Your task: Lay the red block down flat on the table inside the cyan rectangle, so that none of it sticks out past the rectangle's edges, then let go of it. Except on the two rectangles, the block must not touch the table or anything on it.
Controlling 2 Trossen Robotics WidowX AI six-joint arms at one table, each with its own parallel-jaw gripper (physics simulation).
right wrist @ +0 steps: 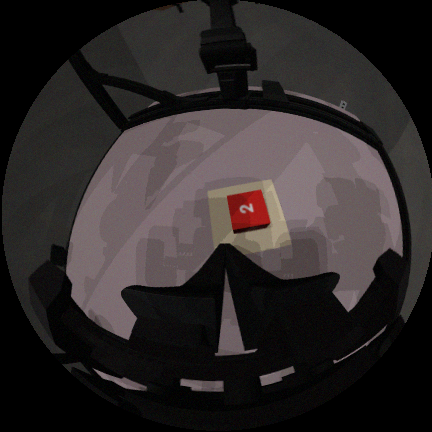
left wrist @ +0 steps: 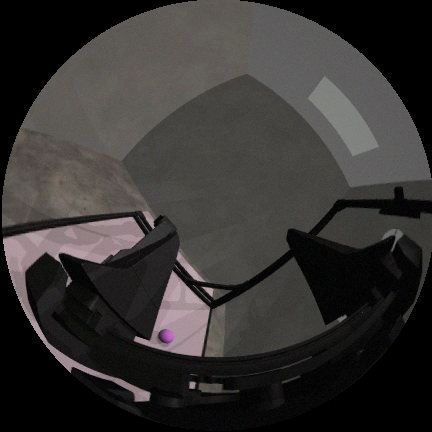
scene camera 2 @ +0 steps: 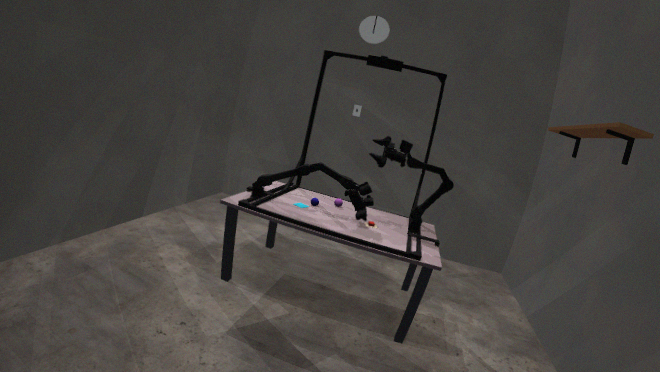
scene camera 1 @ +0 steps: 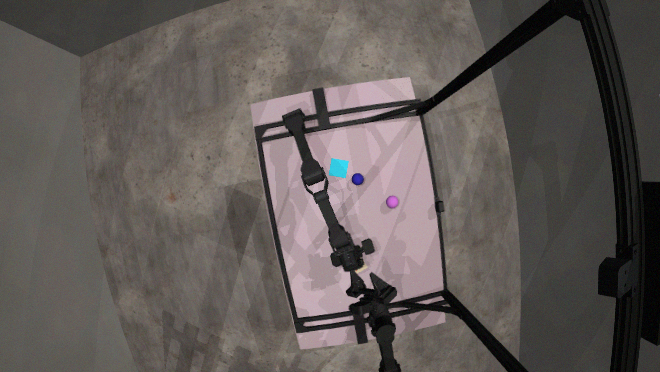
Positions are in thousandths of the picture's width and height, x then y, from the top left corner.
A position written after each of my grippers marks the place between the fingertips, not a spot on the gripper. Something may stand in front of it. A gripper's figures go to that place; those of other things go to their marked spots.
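Scene:
A red block (right wrist: 573, 487) is 11 cm from the lens, while my right gripper (right wrist: 517, 573) is 10 cm from the lens.

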